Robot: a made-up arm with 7 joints. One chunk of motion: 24 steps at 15 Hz.
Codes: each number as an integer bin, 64 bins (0 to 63) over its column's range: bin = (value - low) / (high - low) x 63, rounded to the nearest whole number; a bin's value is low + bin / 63 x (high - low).
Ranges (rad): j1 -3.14..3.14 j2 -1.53..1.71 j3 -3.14..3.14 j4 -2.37..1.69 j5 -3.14..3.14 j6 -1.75..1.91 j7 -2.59..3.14
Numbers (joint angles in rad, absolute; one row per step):
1: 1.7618 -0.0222 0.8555 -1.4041 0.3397 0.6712 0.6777
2: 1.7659 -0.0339 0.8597 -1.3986 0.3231 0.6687 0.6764
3: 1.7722 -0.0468 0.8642 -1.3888 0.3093 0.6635 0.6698
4: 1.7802 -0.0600 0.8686 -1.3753 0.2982 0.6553 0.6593
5: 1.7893 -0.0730 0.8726 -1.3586 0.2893 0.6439 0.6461
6: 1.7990 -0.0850 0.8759 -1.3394 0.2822 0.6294 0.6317
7: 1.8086 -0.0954 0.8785 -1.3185 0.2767 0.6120 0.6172
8: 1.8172 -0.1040 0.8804 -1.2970 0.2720 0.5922 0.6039
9: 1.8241 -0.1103 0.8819 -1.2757 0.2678 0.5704 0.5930
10: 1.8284 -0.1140 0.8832 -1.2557 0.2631 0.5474 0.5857
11: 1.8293 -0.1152 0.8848 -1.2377 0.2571 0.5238 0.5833
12: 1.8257 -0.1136 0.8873 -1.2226 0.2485 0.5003 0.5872
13: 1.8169 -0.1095 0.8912 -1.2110 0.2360 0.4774 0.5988
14: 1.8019 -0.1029 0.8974 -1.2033 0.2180 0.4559 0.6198
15: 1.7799 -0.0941 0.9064 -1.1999 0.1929 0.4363 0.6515
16: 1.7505 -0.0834 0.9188 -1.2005 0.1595 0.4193 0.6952
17: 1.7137 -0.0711 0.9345 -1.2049 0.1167 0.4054 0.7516
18: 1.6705 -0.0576 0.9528 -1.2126 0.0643 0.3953 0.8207
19: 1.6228 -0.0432 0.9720 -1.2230 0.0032 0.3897 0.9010
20: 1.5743 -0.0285 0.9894 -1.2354 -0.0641 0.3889 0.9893
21: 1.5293 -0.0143 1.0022 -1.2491 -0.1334 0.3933 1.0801
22: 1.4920 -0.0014 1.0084 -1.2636 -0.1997 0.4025 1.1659
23: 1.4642 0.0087 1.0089 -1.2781 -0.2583 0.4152 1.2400
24: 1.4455 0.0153 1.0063 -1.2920 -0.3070 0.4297 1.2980
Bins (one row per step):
1: 49 29 40 15 35 42 36
2: 49 29 40 15 35 42 36
3: 49 29 40 15 35 42 36
4: 49 29 40 15 34 41 36
5: 49 28 40 16 34 41 36
6: 50 28 40 16 34 41 35
7: 50 28 40 16 34 41 35
8: 50 28 40 17 34 40 35
9: 50 28 40 17 34 40 35
10: 50 28 40 17 34 40 35
11: 50 28 40 18 34 39 35
12: 50 28 40 18 34 39 35
13: 50 28 40 18 34 38 35
14: 50 28 41 18 34 38 35
15: 49 28 41 18 33 38 36
16: 49 28 41 18 33 37 36
17: 49 28 41 18 33 37 37
18: 48 29 41 18 32 37 37
19: 48 29 41 18 32 37 38
20: 47 29 41 18 31 37 39
21: 47 29 42 17 30 37 40
22: 46 30 42 17 29 37 41
23: 46 30 42 17 29 37 42
24: 46 30 42 17 28 38 43

